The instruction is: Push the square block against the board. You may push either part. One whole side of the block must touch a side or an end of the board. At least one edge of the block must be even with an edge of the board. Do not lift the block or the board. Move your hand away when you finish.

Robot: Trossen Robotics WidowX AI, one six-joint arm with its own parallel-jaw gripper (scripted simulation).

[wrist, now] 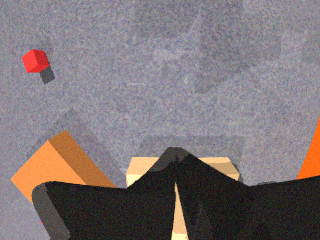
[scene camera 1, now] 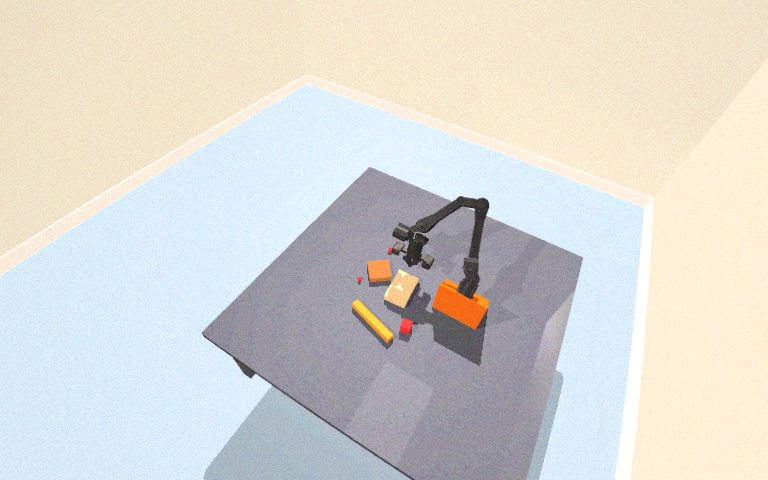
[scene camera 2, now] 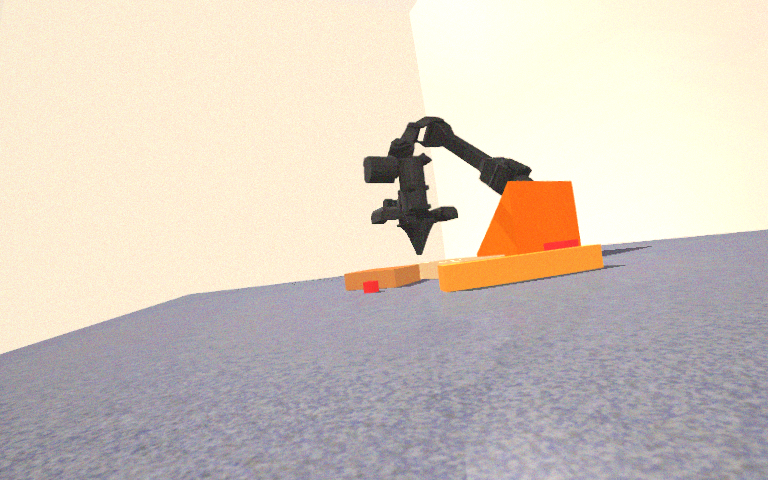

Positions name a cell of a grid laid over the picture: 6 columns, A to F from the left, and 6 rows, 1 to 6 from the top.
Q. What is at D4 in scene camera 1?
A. A tan board.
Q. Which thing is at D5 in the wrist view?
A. My gripper.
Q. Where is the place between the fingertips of my gripper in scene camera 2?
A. D4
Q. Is my gripper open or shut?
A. Shut.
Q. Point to an orange square block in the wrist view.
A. B4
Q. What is my gripper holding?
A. Nothing.
